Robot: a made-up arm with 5 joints.
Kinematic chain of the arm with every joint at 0, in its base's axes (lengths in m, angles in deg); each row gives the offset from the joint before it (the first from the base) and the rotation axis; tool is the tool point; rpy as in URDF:
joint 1: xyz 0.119 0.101 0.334 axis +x
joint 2: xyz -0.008 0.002 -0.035 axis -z
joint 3: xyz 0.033 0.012 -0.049 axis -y
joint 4: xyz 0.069 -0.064 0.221 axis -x
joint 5: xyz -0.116 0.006 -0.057 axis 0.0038 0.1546 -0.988
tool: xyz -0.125 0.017 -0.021 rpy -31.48 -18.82 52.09
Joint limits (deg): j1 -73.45..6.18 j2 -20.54..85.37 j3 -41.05..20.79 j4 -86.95..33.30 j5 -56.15..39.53
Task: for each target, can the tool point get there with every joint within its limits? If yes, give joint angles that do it. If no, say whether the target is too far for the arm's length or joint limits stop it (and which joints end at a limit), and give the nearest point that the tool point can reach.
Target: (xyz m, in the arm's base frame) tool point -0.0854 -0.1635 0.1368
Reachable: no: joint limits stop it (at a limit: joint 1, joint 2, joint 3) | nearest point -0.0061 -0.0602 0.3095 | short by 0.216 m
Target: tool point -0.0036 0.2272 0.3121
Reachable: yes | joints -11.54 60.29 14.99 -21.52 -18.62
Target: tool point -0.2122 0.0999 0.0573
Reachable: no: joint limits stop it (at a limit: joint 1, joint 3, joint 4) | nearest point -0.0641 0.1625 0.2016 | short by 0.216 m
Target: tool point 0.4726 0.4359 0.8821
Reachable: no: too far | nearest point 0.2455 0.2294 0.5442 | short by 0.457 m
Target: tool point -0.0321 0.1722 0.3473
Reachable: yes | joints -3.14 28.87 12.69 8.49 14.81
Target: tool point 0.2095 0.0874 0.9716
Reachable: no: too far | nearest point 0.1540 0.0951 0.6100 | short by 0.366 m
